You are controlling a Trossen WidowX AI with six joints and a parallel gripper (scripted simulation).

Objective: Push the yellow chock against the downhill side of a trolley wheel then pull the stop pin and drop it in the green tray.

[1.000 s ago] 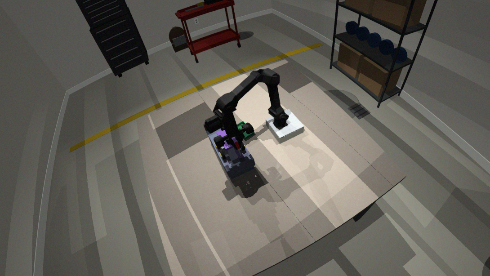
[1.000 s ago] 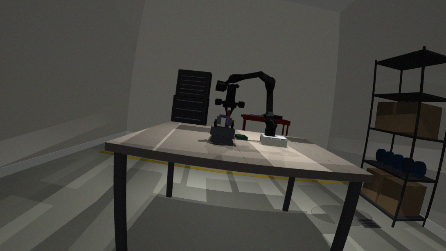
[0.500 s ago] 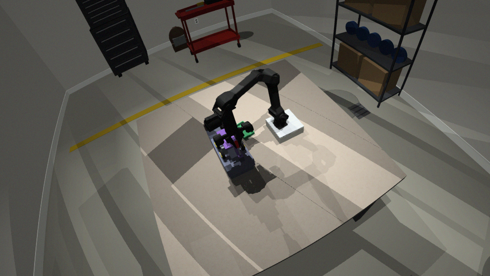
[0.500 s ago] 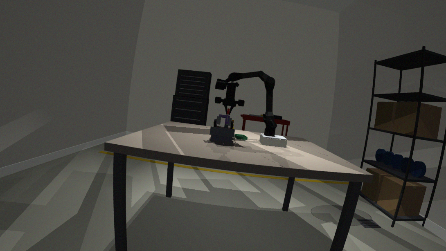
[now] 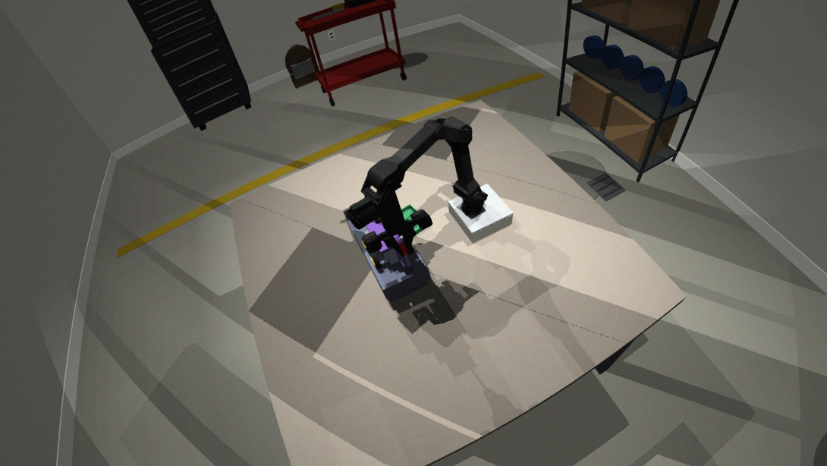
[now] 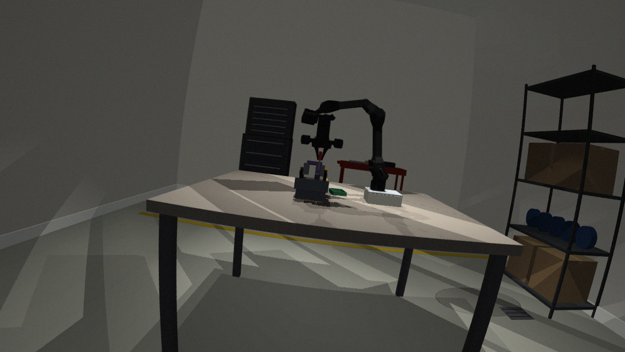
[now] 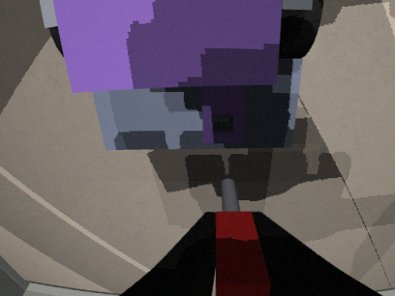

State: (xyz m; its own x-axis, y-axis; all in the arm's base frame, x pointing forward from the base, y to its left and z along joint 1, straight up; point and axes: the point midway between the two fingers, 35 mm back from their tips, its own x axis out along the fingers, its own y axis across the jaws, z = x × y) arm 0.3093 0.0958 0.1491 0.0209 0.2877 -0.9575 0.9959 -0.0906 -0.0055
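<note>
Right now the green tray is 130 mm behind my gripper tip, 230 mm to the right of it and 180 mm below it. Round my gripper tip: red-headed stop pin right at my gripper tip; purple trolley 10 mm ahead, 120 mm to the right, 60 mm below; yellow chock 60 mm behind, 200 mm to the right, 90 mm below.
</note>
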